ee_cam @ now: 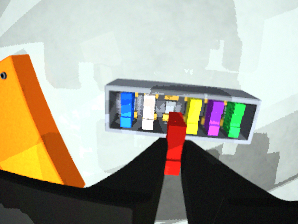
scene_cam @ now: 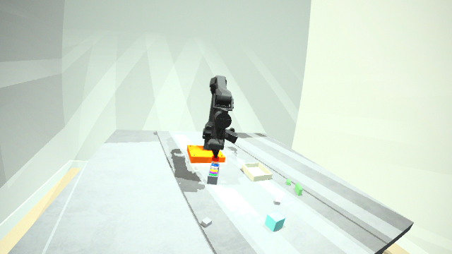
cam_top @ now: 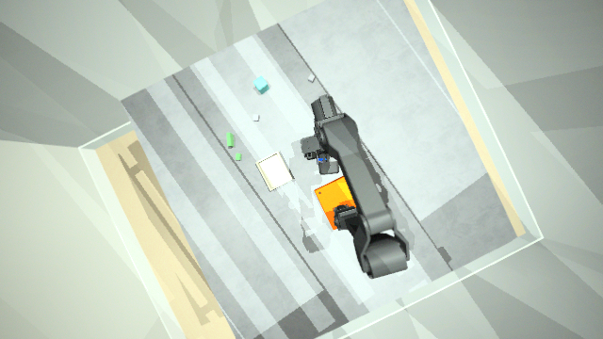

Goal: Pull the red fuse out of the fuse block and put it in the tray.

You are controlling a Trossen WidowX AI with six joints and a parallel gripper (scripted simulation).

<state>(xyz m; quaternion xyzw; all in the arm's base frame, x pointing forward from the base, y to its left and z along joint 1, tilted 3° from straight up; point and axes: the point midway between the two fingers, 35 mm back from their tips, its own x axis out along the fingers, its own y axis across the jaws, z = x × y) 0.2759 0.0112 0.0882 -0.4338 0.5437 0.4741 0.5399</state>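
My gripper tip is now 3 cm past the cream tray, 21 cm to the right of it and 9 cm above it. The rest, counted from my gripper tip: cyan cube 33 cm ahead, 16 cm to the left, 7 cm below; then red fuse 1 cm below.
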